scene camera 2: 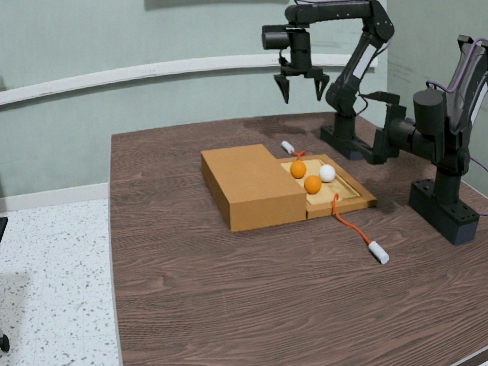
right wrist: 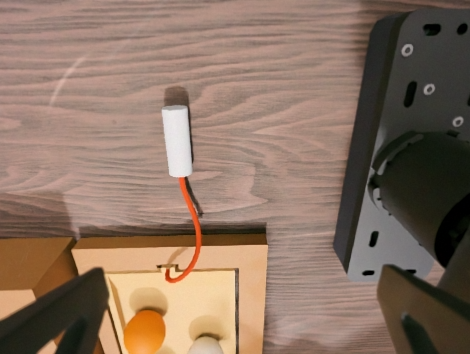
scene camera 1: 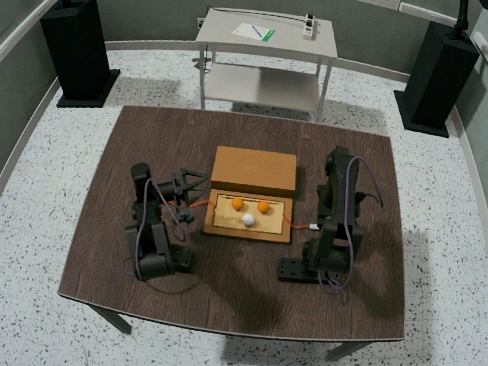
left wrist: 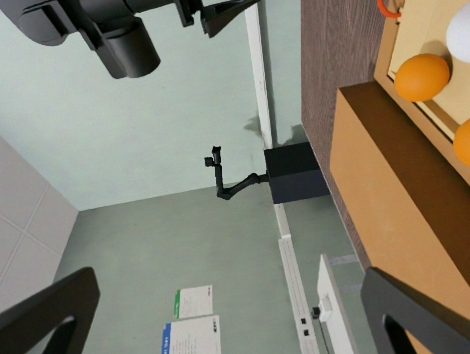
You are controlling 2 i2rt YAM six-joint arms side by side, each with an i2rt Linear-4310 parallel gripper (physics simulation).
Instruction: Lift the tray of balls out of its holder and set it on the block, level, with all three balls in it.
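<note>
The yellow tray lies in its brown holder. One orange ball, another orange ball and a white ball rest in it. The brown block stands beside the holder. My left gripper is open and empty, left of the block in scene camera 1. My right gripper is open, pointing down above the table near the right white handle; my arm hides it in scene camera 1.
An orange cord joins the right handle to the tray. The other white handle lies on the table on a second orange cord; my left arm hides that handle in scene camera 1. A side table stands behind the main table.
</note>
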